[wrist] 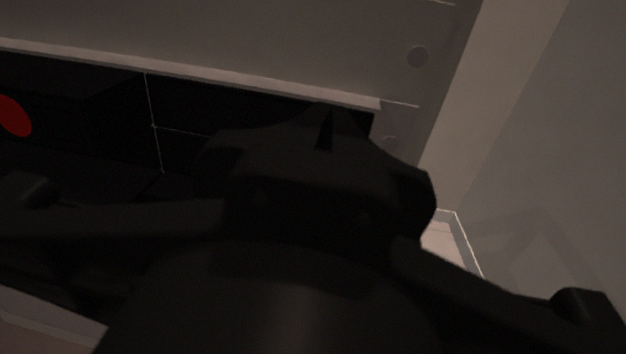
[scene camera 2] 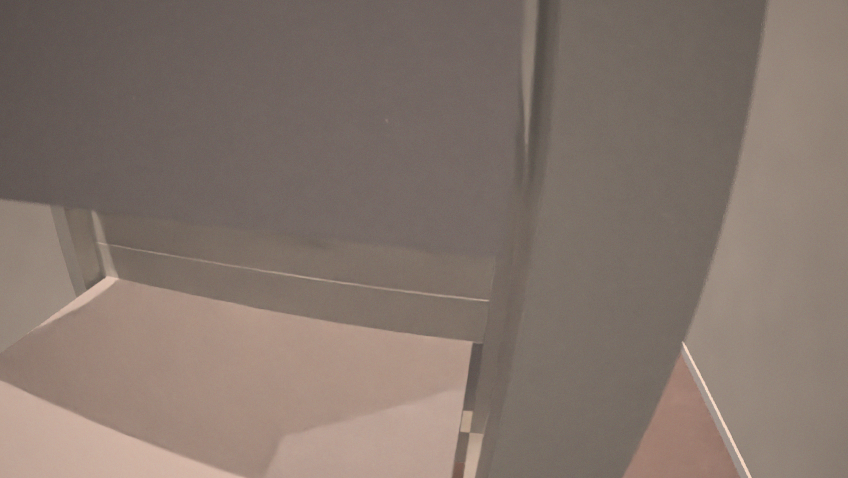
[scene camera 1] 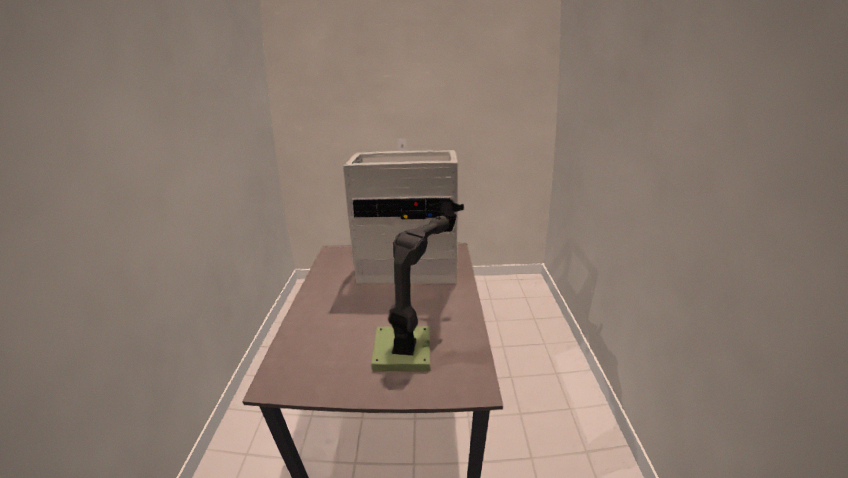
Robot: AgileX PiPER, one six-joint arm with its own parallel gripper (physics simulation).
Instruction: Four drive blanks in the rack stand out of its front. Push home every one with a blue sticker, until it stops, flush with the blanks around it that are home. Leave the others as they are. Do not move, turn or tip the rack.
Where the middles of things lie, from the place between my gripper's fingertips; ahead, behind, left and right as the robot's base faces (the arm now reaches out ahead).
Scene:
Now: the red-stickered blank (wrist: 84,109) 15 cm to the left of my hand, 2 cm ahead of it and 1 cm below it.

